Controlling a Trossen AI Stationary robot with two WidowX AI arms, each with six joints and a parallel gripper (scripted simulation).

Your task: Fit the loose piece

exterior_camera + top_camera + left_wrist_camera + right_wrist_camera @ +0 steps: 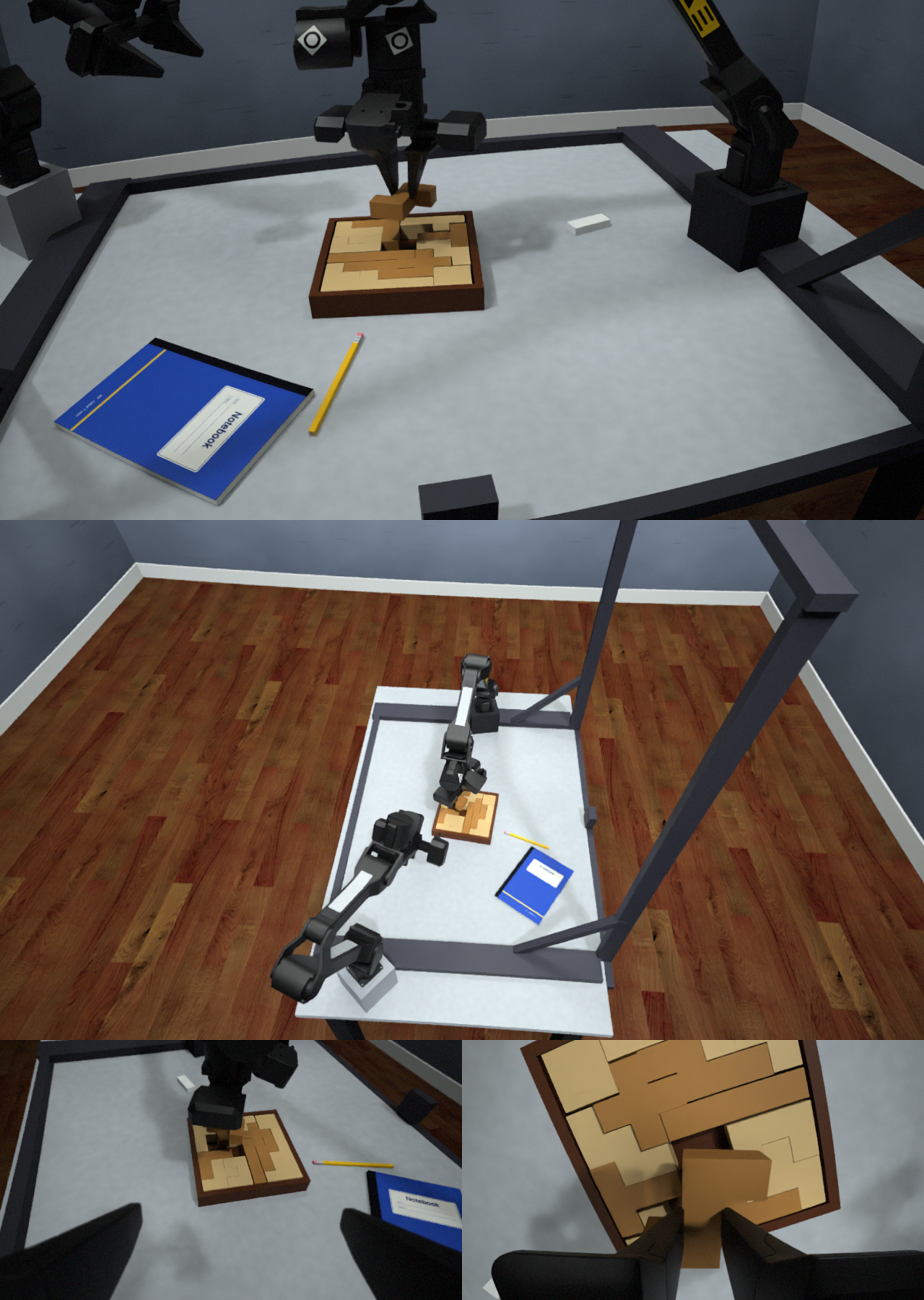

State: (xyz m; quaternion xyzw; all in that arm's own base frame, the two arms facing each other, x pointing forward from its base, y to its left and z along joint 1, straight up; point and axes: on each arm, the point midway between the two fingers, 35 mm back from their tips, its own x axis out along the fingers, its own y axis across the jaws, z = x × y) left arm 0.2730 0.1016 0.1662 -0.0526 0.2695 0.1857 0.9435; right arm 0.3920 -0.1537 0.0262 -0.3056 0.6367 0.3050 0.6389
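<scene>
Right now the wooden puzzle board is 10 cm below my right hand, 3 cm behind it and 1 cm to the left of it. The rest, counted from my right hand: yellow pencil 24 cm behind, 11 cm below, 3 cm to the left; then white eraser 22 cm to the right, 11 cm below, 8 cm ahead.
</scene>
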